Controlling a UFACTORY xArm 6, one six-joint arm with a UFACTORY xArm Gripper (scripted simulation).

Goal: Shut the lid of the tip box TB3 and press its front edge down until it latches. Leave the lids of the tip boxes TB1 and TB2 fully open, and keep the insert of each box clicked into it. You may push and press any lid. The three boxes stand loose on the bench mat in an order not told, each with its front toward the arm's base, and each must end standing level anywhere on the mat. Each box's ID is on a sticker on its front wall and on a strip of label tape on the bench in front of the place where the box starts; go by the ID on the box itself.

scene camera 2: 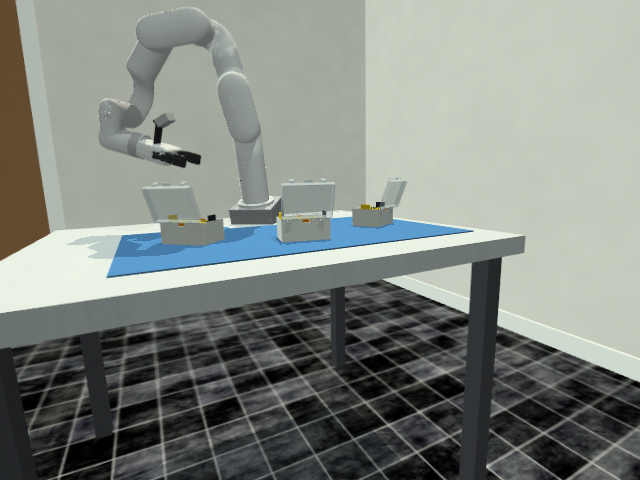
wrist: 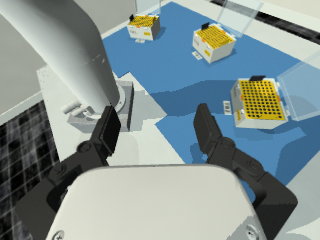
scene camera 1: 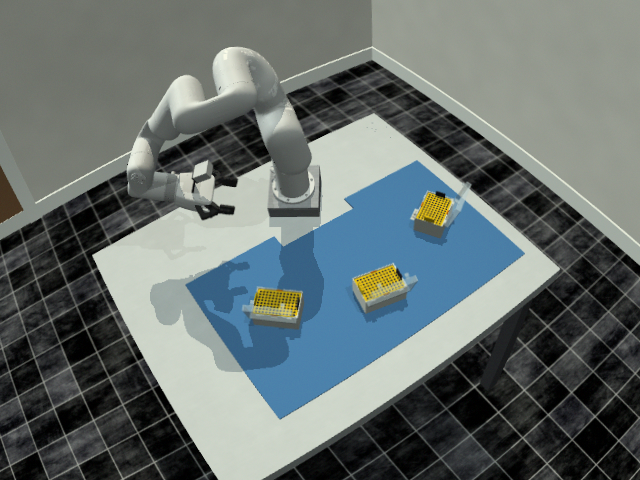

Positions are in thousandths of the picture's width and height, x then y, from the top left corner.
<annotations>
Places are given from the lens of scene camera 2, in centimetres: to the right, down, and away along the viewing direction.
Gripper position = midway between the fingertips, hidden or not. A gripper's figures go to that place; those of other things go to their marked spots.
my gripper (scene camera 2: 302,336): -39, -24, 106
box (scene camera 2: 316,489): -27, -1, 80
box (scene camera 2: 563,453): 12, -7, 106
box (scene camera 2: 495,478): -1, -2, 83
</annotations>
